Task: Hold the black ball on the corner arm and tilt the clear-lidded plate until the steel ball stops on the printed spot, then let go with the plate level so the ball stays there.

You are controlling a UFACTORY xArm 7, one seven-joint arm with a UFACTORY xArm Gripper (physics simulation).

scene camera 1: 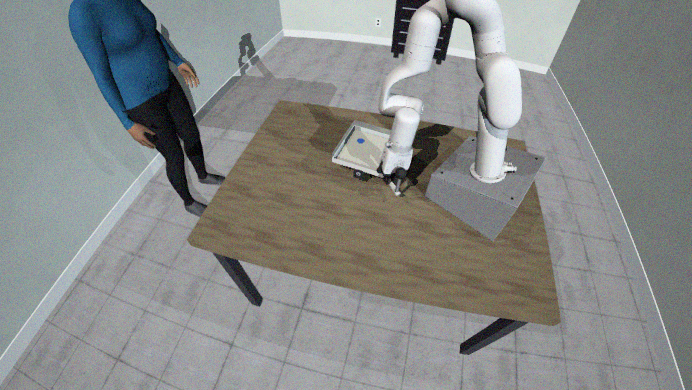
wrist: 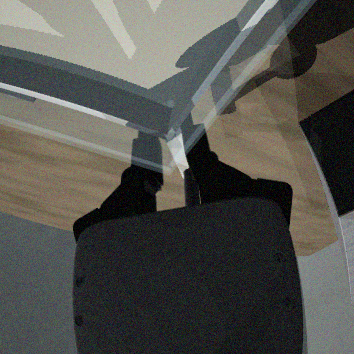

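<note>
The clear-lidded plate (scene camera 1: pixel 345 162) (wrist: pixel 65 104) has a cream floor, pale walls and a printed blue spot (scene camera 1: pixel 360 141) toward its far left part. Its exact tilt is hard to tell. I cannot make out the steel ball in either view. My gripper (scene camera 1: pixel 396 184) (wrist: pixel 169 127) is at the plate's near right corner, with its fingers on either side of the pale corner arm (wrist: pixel 178 152). It is shut on the black ball, which is mostly hidden by the fingers and the gripper body in the wrist view.
A dark round part (scene camera 1: pixel 360 175) shows under the plate's near edge. The plate is above the wooden table (scene camera 1: pixel 320 220). The robot's grey base block (scene camera 1: pixel 465 200) stands to the right. A person in a blue top (scene camera 1: pixel 132 55) stands beyond the table's left edge.
</note>
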